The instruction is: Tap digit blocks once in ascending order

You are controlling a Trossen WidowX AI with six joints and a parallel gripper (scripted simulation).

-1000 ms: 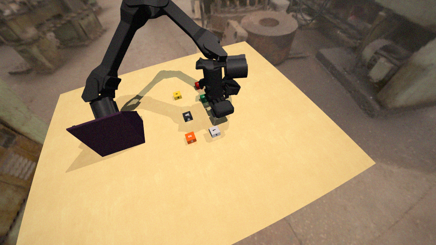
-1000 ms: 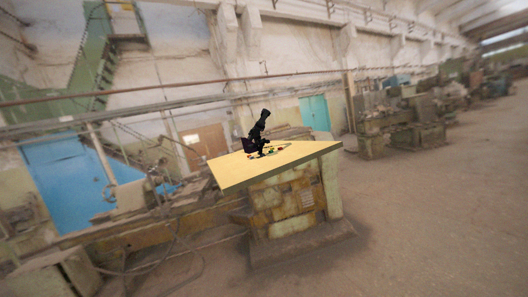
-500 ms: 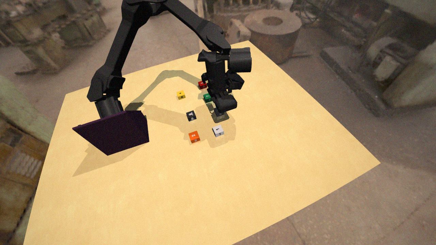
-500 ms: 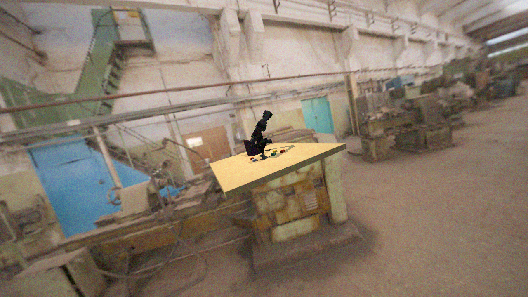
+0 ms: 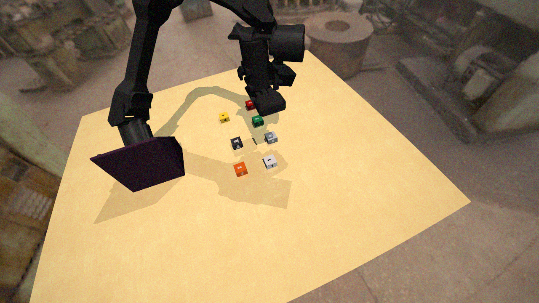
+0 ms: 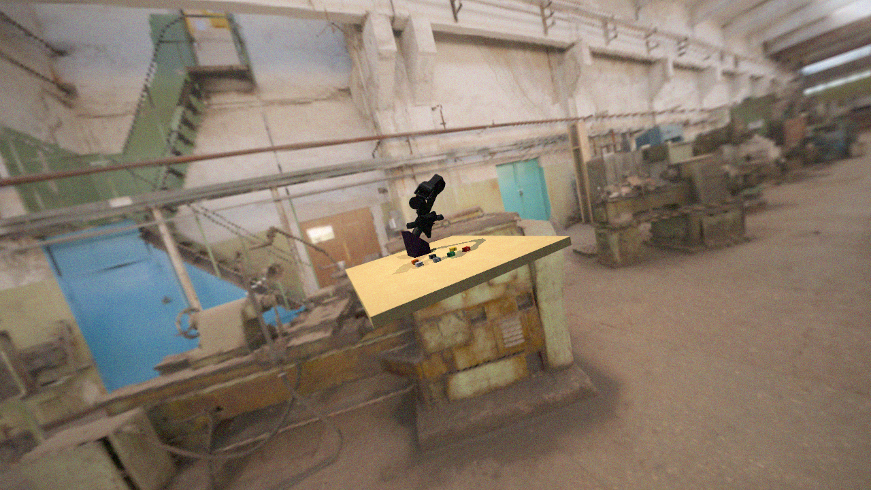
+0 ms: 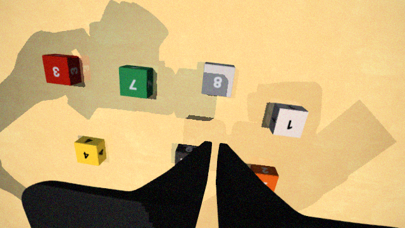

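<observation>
My gripper tip is now 9 cm past the black 9 block, 2 cm to the right of it and 11 cm above it. The rest, counted from my gripper tip: grey 8 block (2 cm ahead, 11 cm below); green 7 block (10 cm to the left, 11 cm below); white 1 block (2 cm behind, 8 cm to the right, 11 cm below).
</observation>
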